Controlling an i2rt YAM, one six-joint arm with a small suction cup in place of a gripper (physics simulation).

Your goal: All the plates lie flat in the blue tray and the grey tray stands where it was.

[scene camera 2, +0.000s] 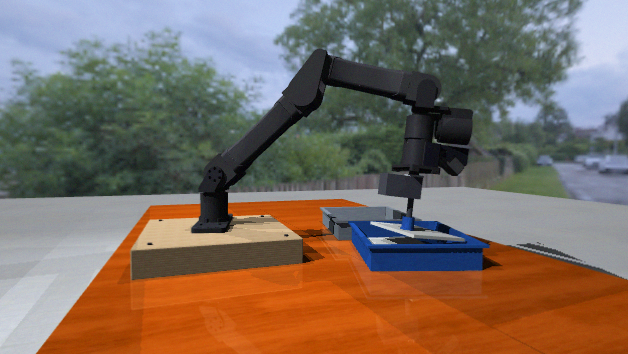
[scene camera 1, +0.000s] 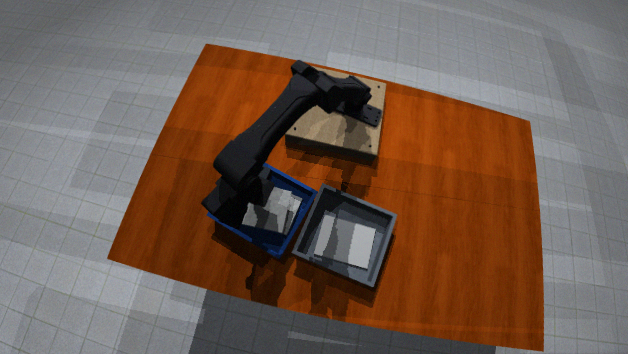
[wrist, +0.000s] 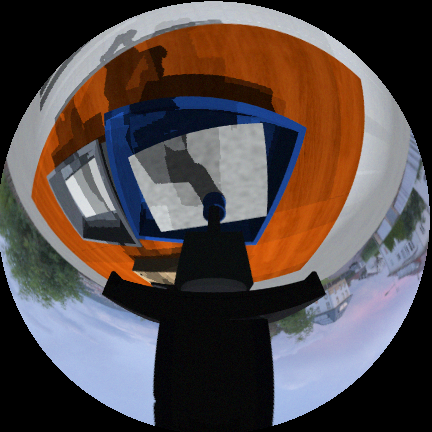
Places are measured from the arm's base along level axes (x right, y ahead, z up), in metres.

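Where they show: hand, tool point: (scene camera 2: 406, 234) (wrist: 213, 197); arm's base, link origin: (scene camera 2: 214, 224) (scene camera 1: 352, 108) (wrist: 175, 286).
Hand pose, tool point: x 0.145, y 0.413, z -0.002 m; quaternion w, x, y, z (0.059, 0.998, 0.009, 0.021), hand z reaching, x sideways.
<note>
Things, the pixels of their top centre, and the offset from my tool point. Level surfaces: height alone.
- blue tray, top centre: (wrist: 196, 190) (scene camera 2: 408, 231) (scene camera 1: 262, 203) dx -0.022, dy +0.012, dz +0.002 m
- grey tray, top centre: (wrist: 81, 209) (scene camera 1: 346, 233) (scene camera 2: 365, 212) dx -0.279, dy -0.007, dz +0.002 m
- orange table, surface height: dz -0.048 m
The blue tray (scene camera 1: 267, 248) (scene camera 2: 417, 259) (wrist: 116, 169) sits left of the grey tray (scene camera 1: 307, 222) (scene camera 2: 336, 220) (wrist: 60, 189). My suction cup (scene camera 2: 407, 222) (wrist: 213, 201) presses on a white plate (scene camera 1: 281, 204) (scene camera 2: 421, 233) (wrist: 241, 169). It holds that plate tilted, just inside the blue tray. Another plate (scene camera 2: 382, 240) (scene camera 1: 252, 218) lies flat under it in the same tray. In scene camera 1 the arm hides the cup. A white plate (scene camera 1: 362, 244) (wrist: 82, 193) lies flat in the grey tray, with a greyer plate beside or under it.
The arm's wooden base block (scene camera 1: 334, 132) (scene camera 2: 210, 251) stands behind the trays on the orange table (scene camera 1: 461, 198) (scene camera 2: 307, 307). The two trays nearly touch at one corner.
</note>
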